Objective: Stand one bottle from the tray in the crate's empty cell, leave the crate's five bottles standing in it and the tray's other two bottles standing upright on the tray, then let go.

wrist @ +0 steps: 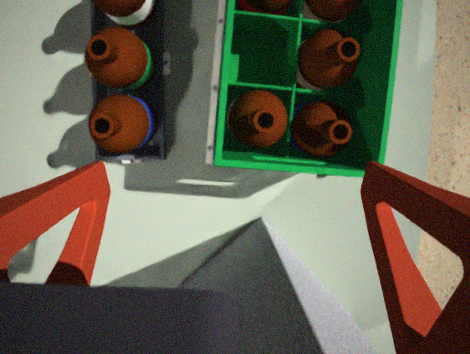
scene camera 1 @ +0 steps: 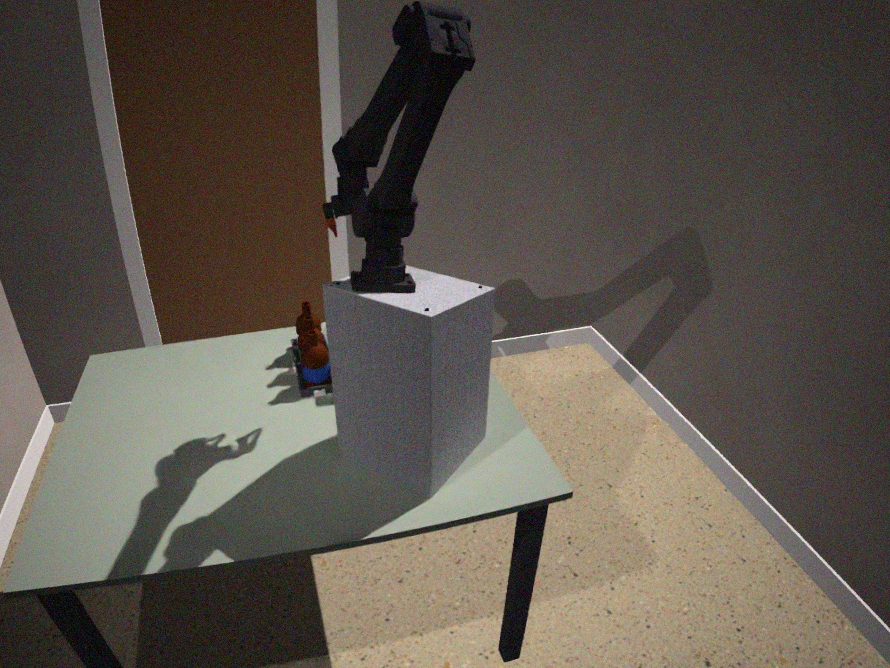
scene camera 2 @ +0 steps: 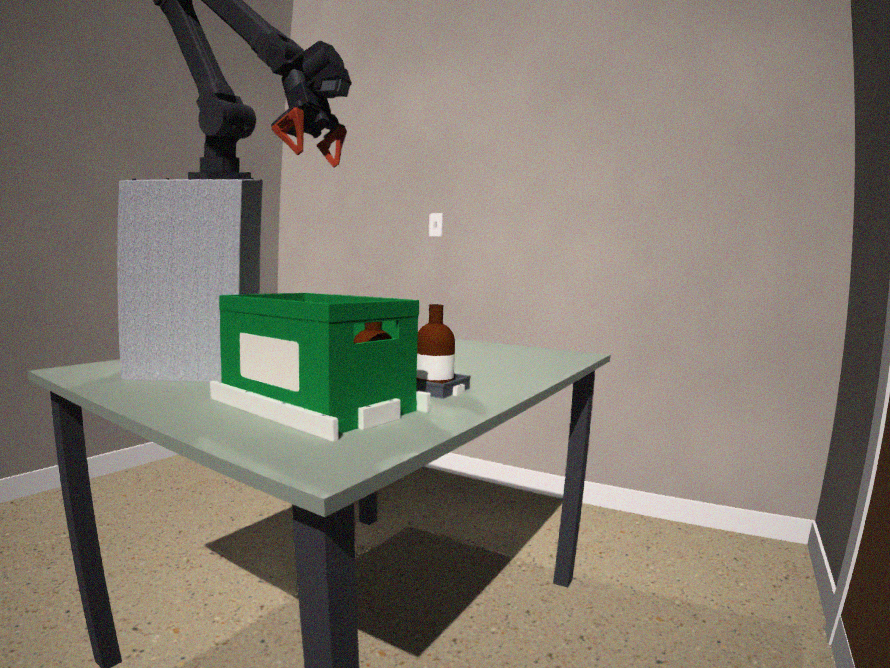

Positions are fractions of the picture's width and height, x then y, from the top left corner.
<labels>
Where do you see a crate rail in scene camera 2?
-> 0.34, 0.63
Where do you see a green-labelled bottle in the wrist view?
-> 0.25, 0.16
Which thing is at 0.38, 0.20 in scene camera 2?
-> The gripper.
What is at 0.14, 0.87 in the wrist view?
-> The gripper.
</labels>
